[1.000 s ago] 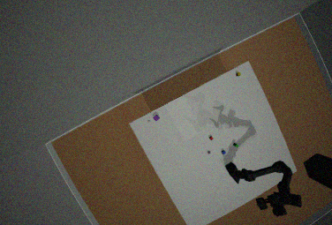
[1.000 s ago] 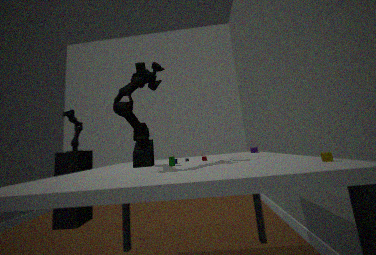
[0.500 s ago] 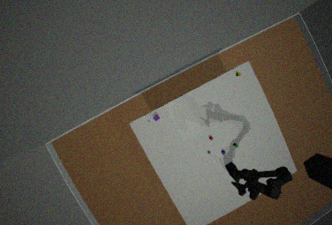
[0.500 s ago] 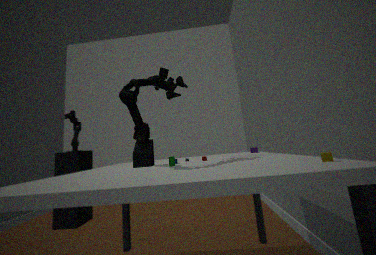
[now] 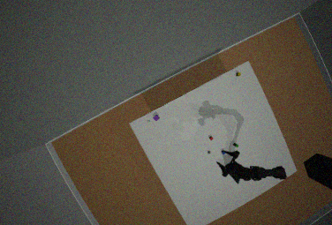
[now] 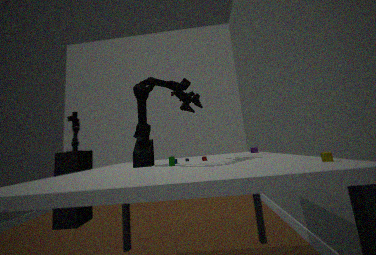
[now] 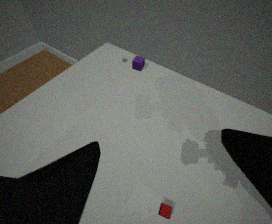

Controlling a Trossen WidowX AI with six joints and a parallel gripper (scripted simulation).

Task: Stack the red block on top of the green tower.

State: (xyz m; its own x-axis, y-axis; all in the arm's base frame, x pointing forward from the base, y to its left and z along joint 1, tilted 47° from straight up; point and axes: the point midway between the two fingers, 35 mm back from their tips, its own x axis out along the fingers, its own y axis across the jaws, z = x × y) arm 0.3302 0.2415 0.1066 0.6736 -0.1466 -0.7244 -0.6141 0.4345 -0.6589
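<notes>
The red block lies 33 cm below my gripper tip, 7 cm to the right of it and 1 cm ahead of it. The rest, counted from my gripper tip: purple block (42 cm ahead, 32 cm below, 30 cm to the left); dark block (33 cm below, 11 cm behind, 1 cm to the left); blue block (33 cm below, 18 cm behind, 11 cm to the right).
</notes>
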